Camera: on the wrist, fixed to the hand. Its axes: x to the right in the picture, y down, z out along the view.
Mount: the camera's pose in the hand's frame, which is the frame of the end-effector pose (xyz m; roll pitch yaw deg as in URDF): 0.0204 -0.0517 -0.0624 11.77 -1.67 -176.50
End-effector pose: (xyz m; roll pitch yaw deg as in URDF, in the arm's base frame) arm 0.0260 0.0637 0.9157 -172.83 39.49 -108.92
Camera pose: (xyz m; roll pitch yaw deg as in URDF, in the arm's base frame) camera 0.0480 -0.0064 0.9555 -172.41 -38.17 66.40
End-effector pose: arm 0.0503 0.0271 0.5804 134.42 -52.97 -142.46
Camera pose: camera 0.0940 -0.0411 0.6008 -124.46 56.62 35.26
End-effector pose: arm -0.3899 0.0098 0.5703 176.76 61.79 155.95
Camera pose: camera -0.4690 -0.0153 0.5804 -159.04 -59.75 -30.81
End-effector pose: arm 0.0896 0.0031 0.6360 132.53 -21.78 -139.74
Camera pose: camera 0.1286 -0.0699 0.6474 -121.21 25.48 39.00
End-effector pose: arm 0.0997 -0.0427 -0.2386 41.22 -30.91 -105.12
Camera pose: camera 0.0864 -0.1003 -0.2976 -27.11 31.88 79.28
